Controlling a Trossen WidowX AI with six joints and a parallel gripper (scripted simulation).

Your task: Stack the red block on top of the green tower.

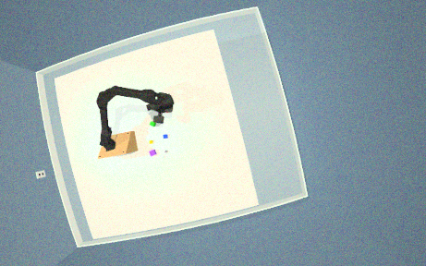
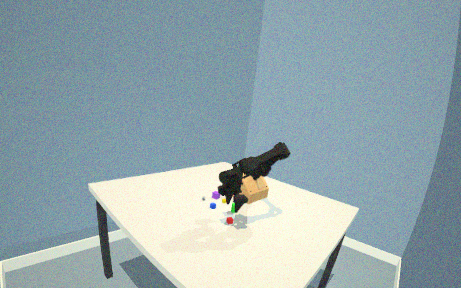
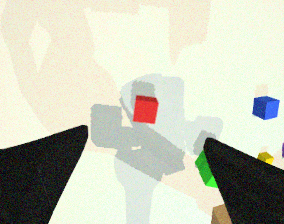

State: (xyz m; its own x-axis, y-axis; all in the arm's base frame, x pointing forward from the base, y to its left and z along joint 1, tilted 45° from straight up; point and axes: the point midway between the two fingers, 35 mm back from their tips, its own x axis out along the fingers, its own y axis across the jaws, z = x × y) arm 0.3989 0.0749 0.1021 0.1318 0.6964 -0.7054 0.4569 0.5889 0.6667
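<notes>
The red block lies 7 cm below my gripper tip. The rest, counted from my gripper tip: small grey piece: 27 cm to the right, 9 cm behind, 7 cm below; blue block: 17 cm to the right, 7 cm below, 6 cm behind; yellow block: 17 cm to the right, 17 cm behind, 7 cm below.
</notes>
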